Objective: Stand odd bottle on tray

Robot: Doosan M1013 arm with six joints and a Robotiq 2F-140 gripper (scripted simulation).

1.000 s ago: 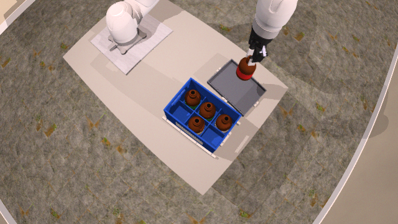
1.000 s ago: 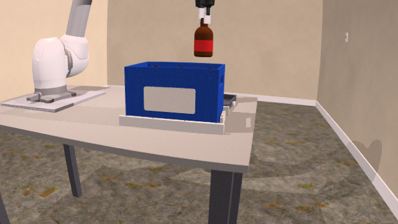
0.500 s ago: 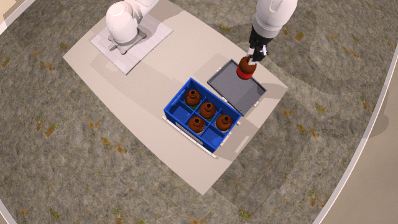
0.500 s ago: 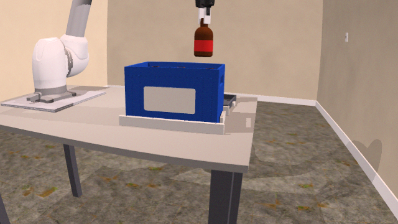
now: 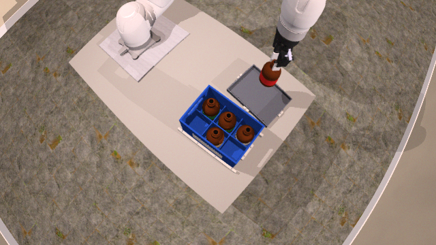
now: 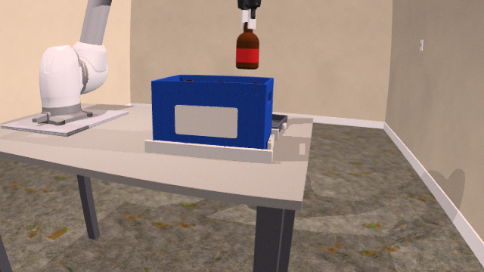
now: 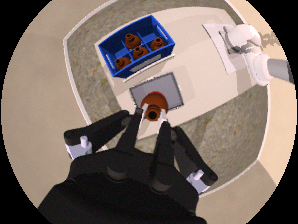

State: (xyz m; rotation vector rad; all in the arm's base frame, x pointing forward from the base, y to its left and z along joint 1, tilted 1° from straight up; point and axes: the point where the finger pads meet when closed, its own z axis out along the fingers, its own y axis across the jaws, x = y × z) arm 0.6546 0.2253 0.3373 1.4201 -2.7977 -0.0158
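My hand is 90 mm above the bottle. The rest, counted from my hand: crate: 260 mm to the right, 270 mm below; then dark grey tray: 340 mm below.
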